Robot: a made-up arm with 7 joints.
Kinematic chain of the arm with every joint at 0, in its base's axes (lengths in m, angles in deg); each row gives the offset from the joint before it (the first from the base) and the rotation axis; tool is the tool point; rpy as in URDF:
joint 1: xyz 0 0 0.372 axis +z
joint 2: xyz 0 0 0 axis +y
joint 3: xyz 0 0 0.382 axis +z
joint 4: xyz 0.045 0 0 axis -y
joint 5: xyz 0.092 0 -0.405 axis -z
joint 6: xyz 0 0 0 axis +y
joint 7: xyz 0.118 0 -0.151 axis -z
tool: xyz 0 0 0 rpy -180 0 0
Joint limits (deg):
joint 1: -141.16..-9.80
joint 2: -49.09..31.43
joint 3: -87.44..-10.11
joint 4: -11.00..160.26
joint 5: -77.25..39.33
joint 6: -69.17..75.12
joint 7: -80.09..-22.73
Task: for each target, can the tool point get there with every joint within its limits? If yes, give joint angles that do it. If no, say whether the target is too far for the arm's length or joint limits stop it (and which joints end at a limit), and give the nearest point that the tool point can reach.
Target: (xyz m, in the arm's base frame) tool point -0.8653 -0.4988 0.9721
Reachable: no: too far | nearest point -0.6906 -0.4053 0.8951 | short by 0.213 m
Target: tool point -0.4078 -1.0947 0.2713
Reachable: no: too far | nearest point -0.2767 -0.7428 0.4346 | short by 0.409 m
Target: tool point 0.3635 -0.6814 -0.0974
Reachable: no: joint limits stop it (at a limit: joint 2, joint 3) | nearest point 0.2738 -0.5132 0.1777 | short by 0.335 m
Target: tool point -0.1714 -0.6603 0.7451
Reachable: yes | joints -83.62 5.48 -21.07 77.96 8.42 12.18 -60.56
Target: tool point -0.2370 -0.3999 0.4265
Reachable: yes | joints -92.68 -15.32 -28.54 32.45 -9.44 29.74 -61.64
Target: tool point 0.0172 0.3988 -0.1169
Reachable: no: joint limits stop it (at a limit: joint 1, joint 2) | nearest point -0.0591 0.2146 0.1877 | short by 0.364 m
